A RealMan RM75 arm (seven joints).
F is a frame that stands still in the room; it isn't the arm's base.
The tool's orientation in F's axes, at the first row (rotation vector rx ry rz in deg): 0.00, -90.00, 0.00
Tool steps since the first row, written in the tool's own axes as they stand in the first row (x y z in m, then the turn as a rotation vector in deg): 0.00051, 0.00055, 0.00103, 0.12, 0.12, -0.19; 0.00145, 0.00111, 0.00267, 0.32, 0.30, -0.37; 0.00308, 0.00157, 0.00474, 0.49, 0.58, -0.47; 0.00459, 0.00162, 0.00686, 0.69, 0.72, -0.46; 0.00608, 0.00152, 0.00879, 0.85, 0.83, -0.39; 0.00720, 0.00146, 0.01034, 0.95, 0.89, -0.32; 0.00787, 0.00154, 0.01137, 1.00, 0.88, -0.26
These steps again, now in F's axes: -0.00103, 0.00055, 0.00051, 0.19, 0.12, 0.12; -0.00267, 0.00111, 0.00145, 0.37, 0.30, 0.32; -0.00474, 0.00157, 0.00308, 0.47, 0.58, 0.49; -0.00686, 0.00162, 0.00459, 0.46, 0.72, 0.69; -0.00879, 0.00152, 0.00608, 0.39, 0.83, 0.85; -0.01034, 0.00146, 0.00720, 0.32, 0.89, 0.95; -0.01137, 0.00154, 0.00787, 0.26, 0.88, 1.00
